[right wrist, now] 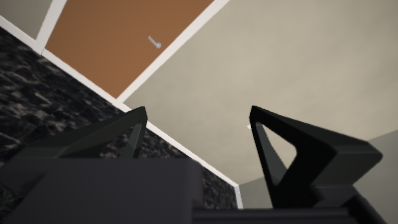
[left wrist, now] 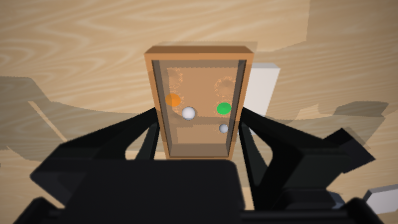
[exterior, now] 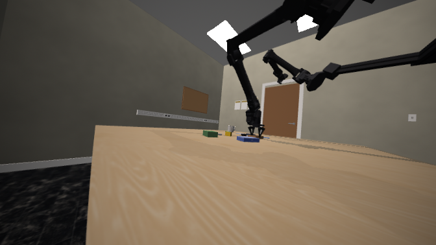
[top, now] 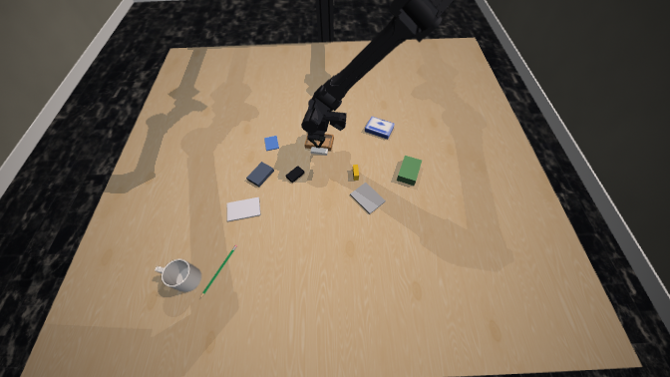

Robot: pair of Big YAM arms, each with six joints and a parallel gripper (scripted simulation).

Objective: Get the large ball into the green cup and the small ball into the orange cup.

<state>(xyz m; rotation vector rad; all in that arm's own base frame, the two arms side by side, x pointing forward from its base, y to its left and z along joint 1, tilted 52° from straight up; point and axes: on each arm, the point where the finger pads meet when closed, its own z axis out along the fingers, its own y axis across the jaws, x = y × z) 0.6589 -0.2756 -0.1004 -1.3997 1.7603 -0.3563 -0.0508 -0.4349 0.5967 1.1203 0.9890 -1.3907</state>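
The covered wooden puzzle lies 2 cm below my left hand. Round my left hand: black block: 15 cm ahead, 11 cm to the right, 1 cm below; white block: 5 cm ahead, 1 cm to the right, 1 cm below; yellow block: 18 cm ahead, 12 cm to the left.
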